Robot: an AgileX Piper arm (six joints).
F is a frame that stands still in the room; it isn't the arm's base.
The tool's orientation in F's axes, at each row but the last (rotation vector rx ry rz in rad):
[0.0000, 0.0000, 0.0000]
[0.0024, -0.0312, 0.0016]
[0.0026, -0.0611, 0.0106]
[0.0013, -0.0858, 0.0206]
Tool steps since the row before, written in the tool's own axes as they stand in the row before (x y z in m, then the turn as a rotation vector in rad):
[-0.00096, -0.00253, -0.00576, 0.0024, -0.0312, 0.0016]
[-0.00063, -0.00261, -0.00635, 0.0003, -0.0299, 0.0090]
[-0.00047, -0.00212, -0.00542, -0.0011, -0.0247, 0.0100]
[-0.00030, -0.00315, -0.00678, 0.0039, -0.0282, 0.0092]
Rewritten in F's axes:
[-0.00096, -0.00253, -0.00576, 0.0024, -0.0312, 0.0016]
[-0.00043, -0.00260, -0.00637, 0.0001, -0.0299, 0.0089]
[-0.00012, -0.00211, -0.00544, -0.0014, -0.0247, 0.0099]
[0.00035, -0.00314, -0.00678, 0.0037, -0.0281, 0.0095]

